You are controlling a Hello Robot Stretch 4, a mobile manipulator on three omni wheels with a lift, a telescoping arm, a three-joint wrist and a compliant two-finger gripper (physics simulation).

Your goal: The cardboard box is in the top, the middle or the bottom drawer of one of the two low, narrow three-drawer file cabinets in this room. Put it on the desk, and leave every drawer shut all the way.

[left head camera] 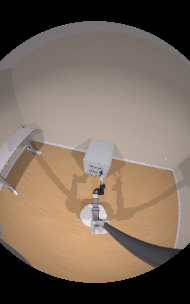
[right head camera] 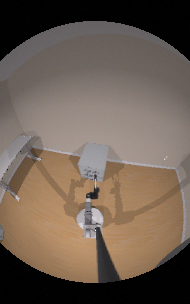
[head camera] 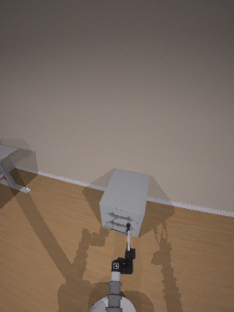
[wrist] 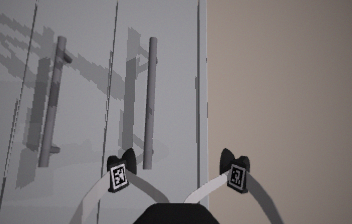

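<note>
A light grey three-drawer file cabinet point(head camera: 131, 185) point(left head camera: 100, 150) point(right head camera: 95, 152) point(wrist: 177, 75) stands against the wall. Its drawers look shut in the wrist view, where its top is turned to the right. My gripper point(head camera: 128, 226) point(left head camera: 101, 173) point(right head camera: 95, 176) point(wrist: 178, 167) is open and empty at the cabinet's front. In the wrist view, the top drawer's handle point(wrist: 150, 102) ends just right of the left fingertip; the middle drawer's handle point(wrist: 53, 102) is farther left. The right fingertip shows against the wall. The desk point(head camera: 7, 151) point(left head camera: 15, 143) point(right head camera: 12, 154) stands left. The cardboard box does not show.
The desk's leg foot point(head camera: 22, 188) rests on the wood floor point(head camera: 45, 240) left of the cabinet. A wall point(head camera: 117, 110) runs behind both. A dark grey shape point(left head camera: 13, 254) shows at the lower left edge. My mast point(left head camera: 142, 246) crosses the lower right of the left head view.
</note>
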